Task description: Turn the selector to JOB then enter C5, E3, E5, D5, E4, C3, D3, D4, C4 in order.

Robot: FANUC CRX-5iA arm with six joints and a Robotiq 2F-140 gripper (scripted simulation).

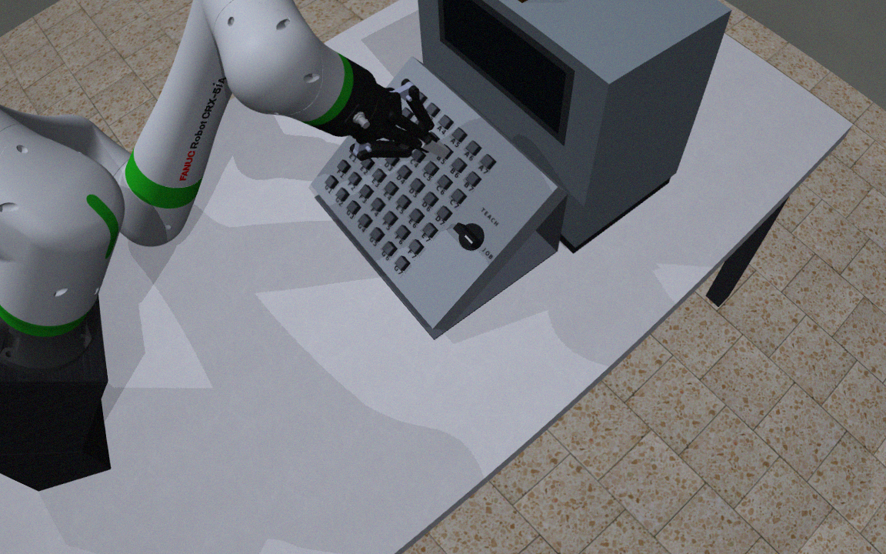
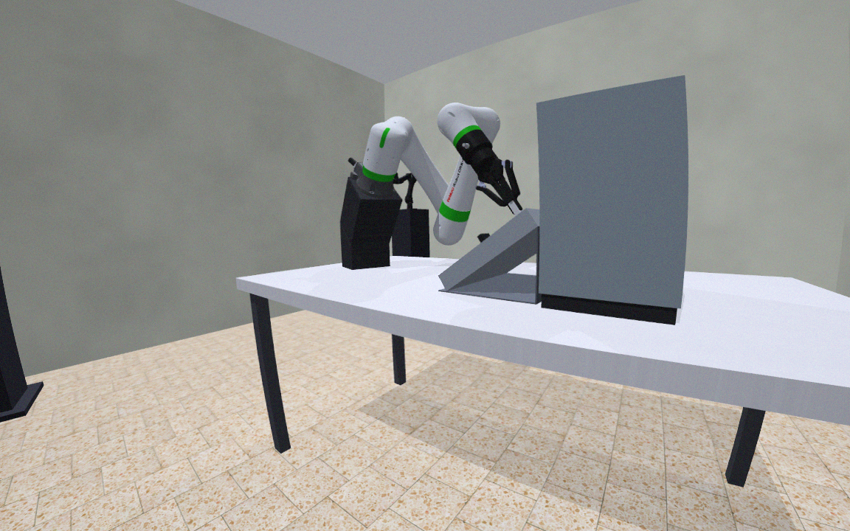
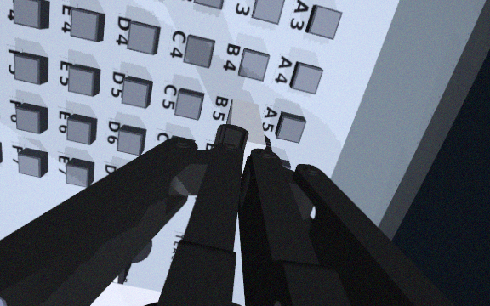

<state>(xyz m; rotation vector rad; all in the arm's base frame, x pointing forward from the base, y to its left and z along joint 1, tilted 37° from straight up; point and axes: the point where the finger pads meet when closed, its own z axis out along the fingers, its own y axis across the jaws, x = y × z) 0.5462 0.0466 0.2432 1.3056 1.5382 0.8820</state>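
My gripper is now 6 cm above the key C4 and 3 cm to the right of it. The rest, counted from my hand: key D7: 8 cm below, 7 cm to the right, 3 cm behind; key D3: 8 cm below, 7 cm to the left, 3 cm behind; key C7: 7 cm to the right, 6 cm below.
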